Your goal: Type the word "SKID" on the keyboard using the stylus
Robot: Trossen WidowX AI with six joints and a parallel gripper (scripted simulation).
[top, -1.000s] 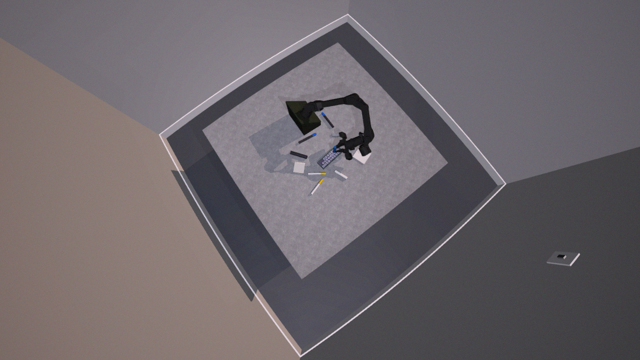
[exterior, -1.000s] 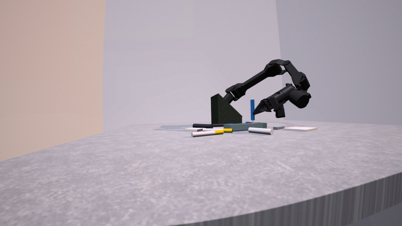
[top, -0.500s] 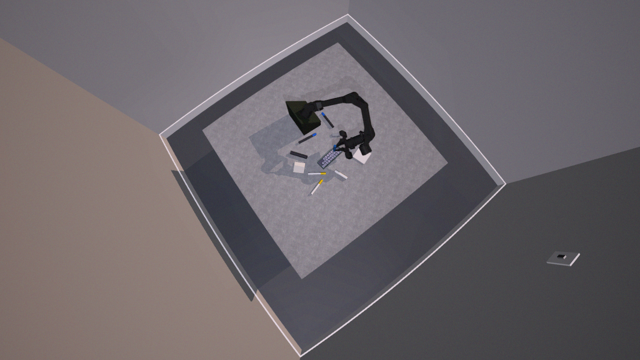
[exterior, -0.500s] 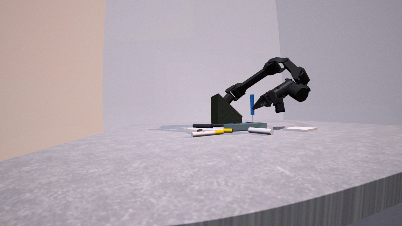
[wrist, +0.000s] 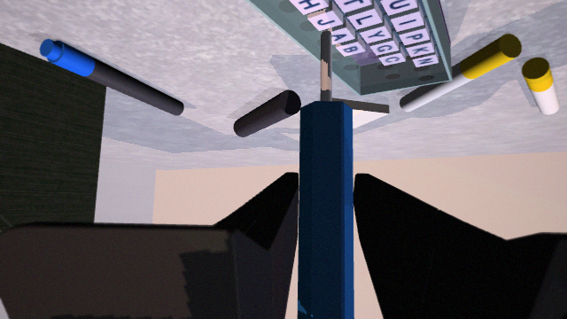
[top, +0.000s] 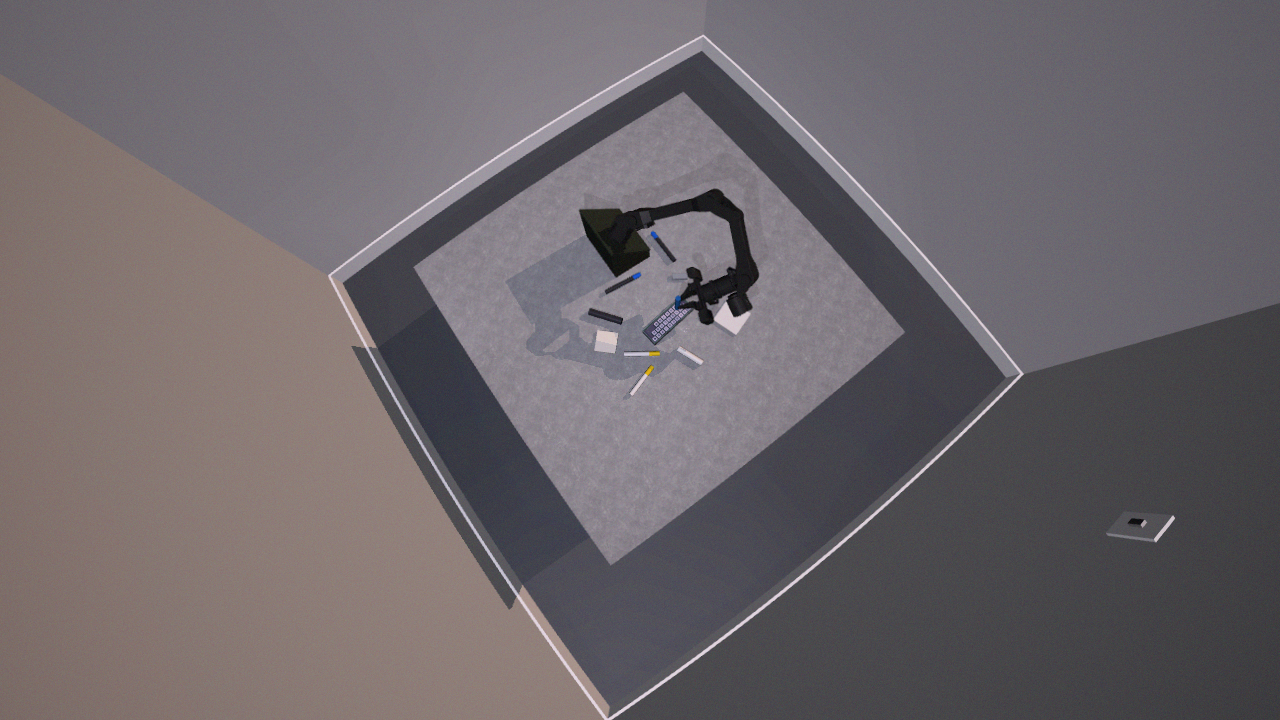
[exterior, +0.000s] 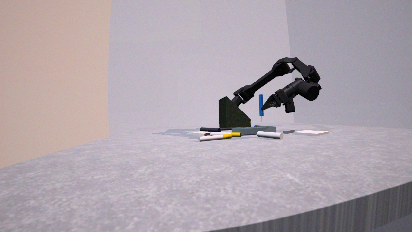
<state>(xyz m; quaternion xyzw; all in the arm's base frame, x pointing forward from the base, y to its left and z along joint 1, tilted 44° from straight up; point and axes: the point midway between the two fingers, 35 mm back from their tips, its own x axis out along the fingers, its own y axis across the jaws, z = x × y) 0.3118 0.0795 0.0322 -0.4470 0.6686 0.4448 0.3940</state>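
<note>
The white cylinder lies 15 cm ahead of my gripper tip, 9 cm below it and 4 cm to the right of it. Round my gripper tip: black cylinder: 21 cm to the right, 12 cm behind, 9 cm below; then small white square: 26 cm to the right, 10 cm below, 4 cm behind; then blue stylus: 1 cm below.
</note>
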